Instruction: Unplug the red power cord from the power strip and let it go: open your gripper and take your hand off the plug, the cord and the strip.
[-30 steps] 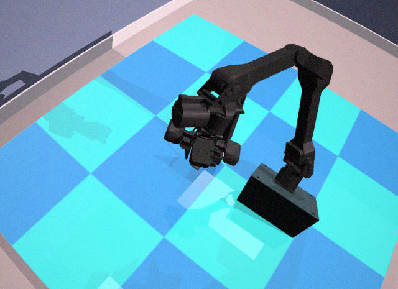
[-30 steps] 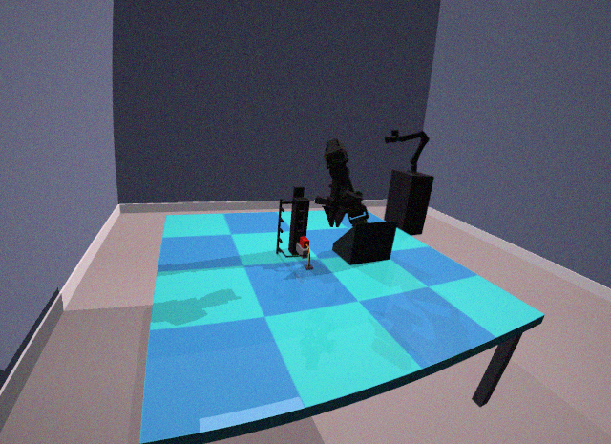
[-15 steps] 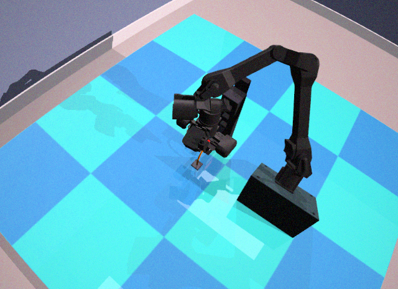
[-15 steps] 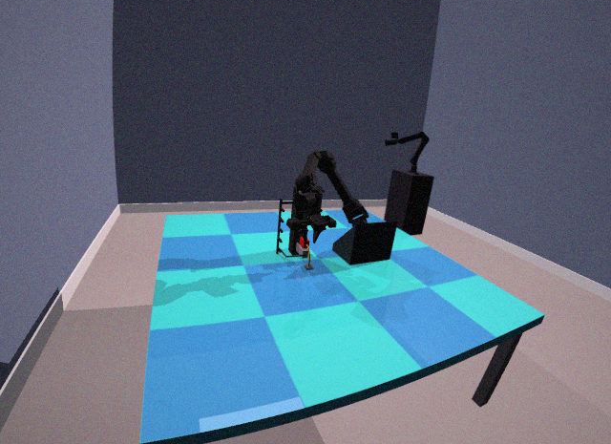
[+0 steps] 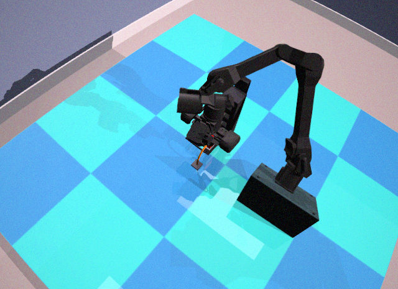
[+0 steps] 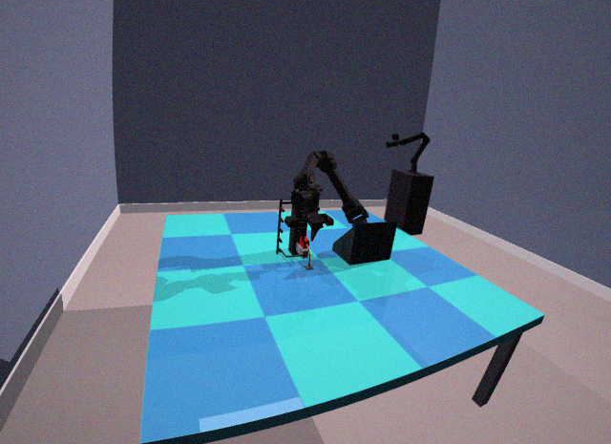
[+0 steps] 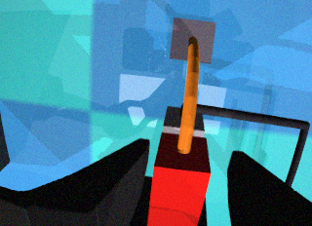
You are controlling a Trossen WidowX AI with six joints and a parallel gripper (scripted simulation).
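Right now the red plug is 50 mm to the right of my gripper tip and 10 mm below it.
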